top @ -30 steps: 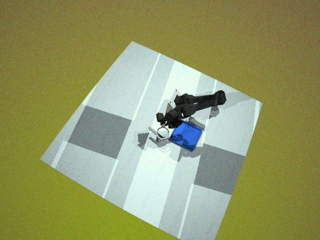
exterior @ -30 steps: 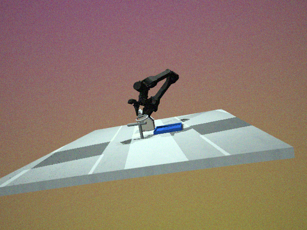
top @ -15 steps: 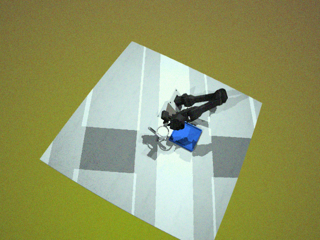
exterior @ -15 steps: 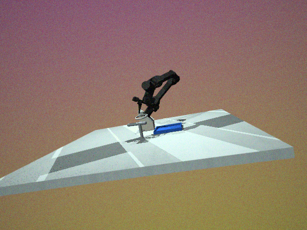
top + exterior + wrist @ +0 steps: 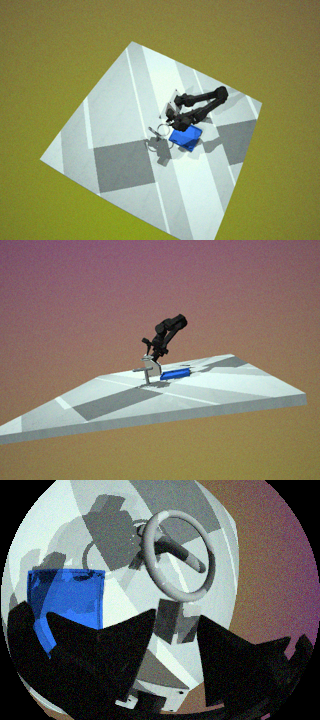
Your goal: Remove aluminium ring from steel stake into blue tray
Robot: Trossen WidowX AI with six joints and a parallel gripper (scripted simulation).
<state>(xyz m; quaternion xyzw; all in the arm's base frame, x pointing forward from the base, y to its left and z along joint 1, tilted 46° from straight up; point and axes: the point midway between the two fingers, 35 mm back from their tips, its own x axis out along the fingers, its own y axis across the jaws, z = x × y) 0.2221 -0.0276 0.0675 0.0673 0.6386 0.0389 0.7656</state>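
My gripper tip is 5 cm past the blue tray, 15 cm to the right of it and 15 cm above it. Round my gripper tip: aluminium ring (5 cm ahead).
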